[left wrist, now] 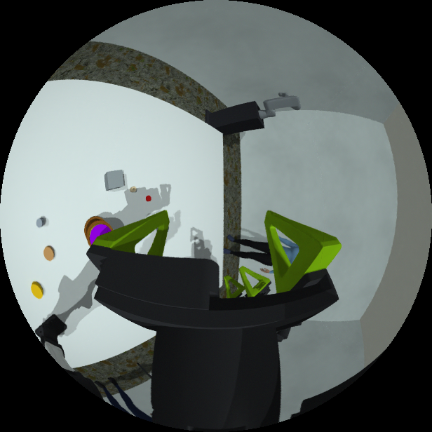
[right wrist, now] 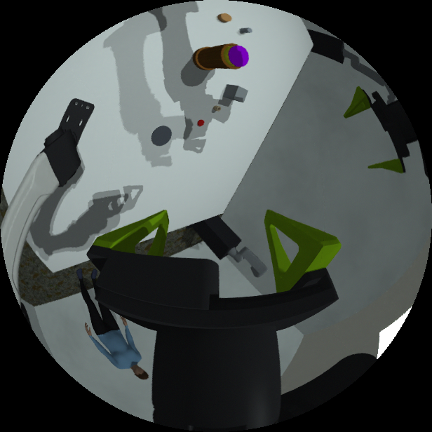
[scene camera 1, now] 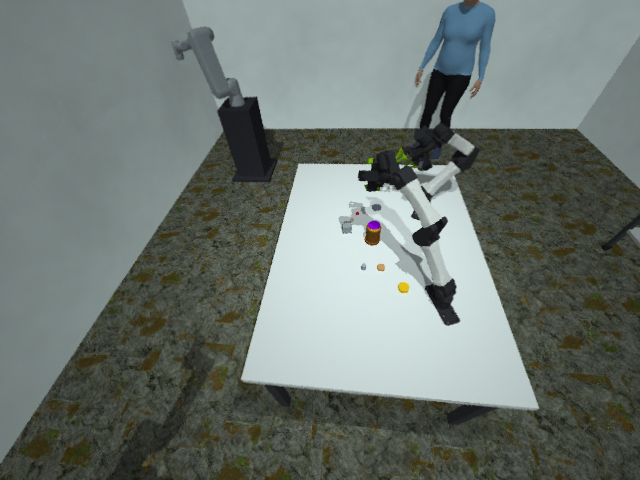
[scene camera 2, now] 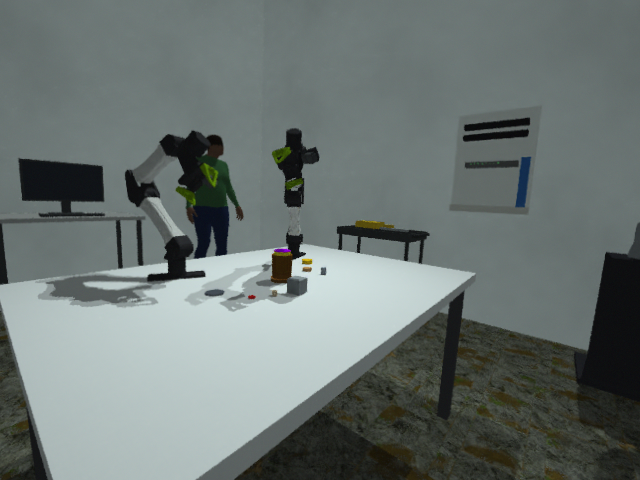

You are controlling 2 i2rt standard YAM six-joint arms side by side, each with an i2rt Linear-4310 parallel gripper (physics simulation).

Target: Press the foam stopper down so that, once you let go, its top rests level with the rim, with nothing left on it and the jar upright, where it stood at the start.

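The brown jar [scene camera 1: 372, 237] [scene camera 2: 281, 268] [right wrist: 212, 57] stands upright on the white table [scene camera 1: 320, 330] [scene camera 2: 170, 372]. The purple foam stopper [scene camera 1: 373, 225] [scene camera 2: 282, 251] [left wrist: 101, 233] [right wrist: 239, 56] sits in its mouth, with a thin purple band showing above the yellowish rim in scene camera 2. No object rests on the stopper. In the left wrist view a finger partly covers the jar. My left gripper [scene camera 1: 370, 174] [scene camera 2: 287, 168] [left wrist: 216, 215] is open and empty, raised high above the table, apart from the jar. My right gripper [scene camera 2: 198, 186] [right wrist: 216, 214] is open and empty, also raised, farther from the jar.
A grey cube [scene camera 1: 346, 227] [scene camera 2: 297, 285], a tan bit [scene camera 2: 274, 292], a red piece [scene camera 2: 251, 297] and a dark disc [scene camera 2: 214, 292] lie near the jar. A small grey piece [scene camera 1: 363, 266], an orange disc [scene camera 1: 381, 267] and a yellow disc [scene camera 1: 403, 287] lie on its other side.
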